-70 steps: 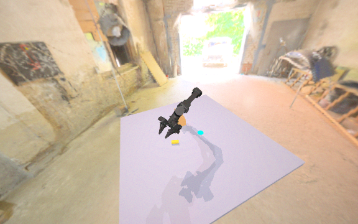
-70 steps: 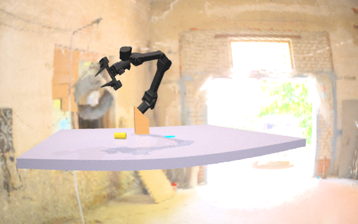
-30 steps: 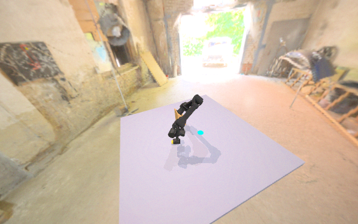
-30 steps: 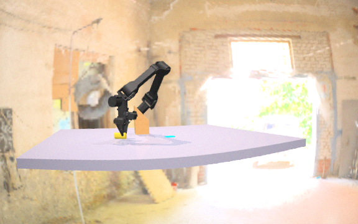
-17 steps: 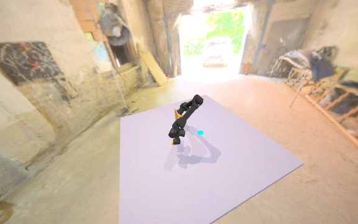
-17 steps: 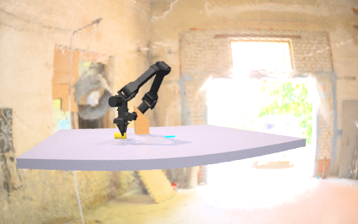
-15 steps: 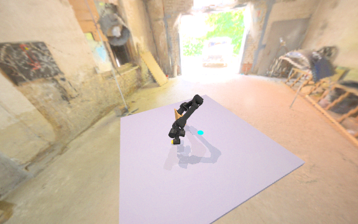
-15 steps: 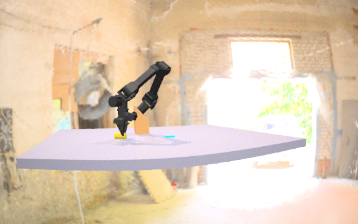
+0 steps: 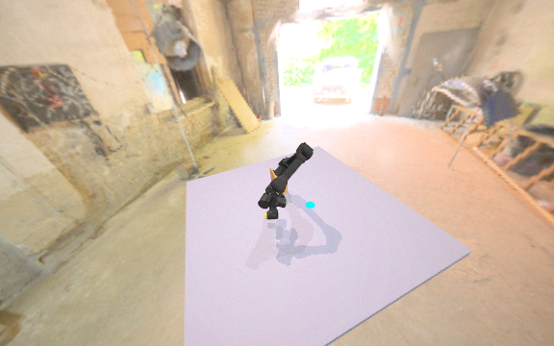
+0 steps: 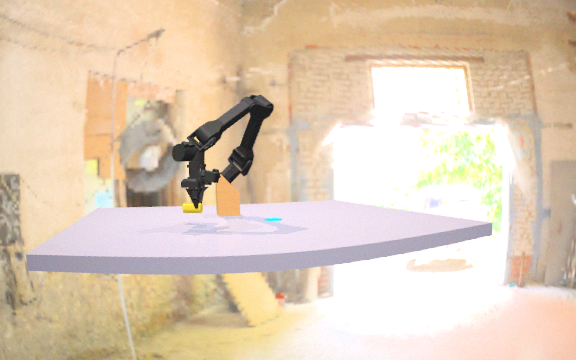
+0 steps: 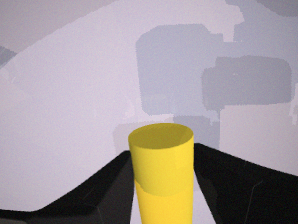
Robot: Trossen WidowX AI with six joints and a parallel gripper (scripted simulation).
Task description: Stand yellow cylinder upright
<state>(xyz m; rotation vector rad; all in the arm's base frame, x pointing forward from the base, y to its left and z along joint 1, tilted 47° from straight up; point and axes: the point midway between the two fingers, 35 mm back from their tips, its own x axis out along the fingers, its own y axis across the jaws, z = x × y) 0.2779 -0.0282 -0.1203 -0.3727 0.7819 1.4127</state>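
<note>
My gripper tip is now 260 mm to the right of the cyan circle, 50 mm past it and 50 mm above it. Also, from my gripper tip: yellow cylinder: 20 mm to the right, 10 mm behind.
</note>
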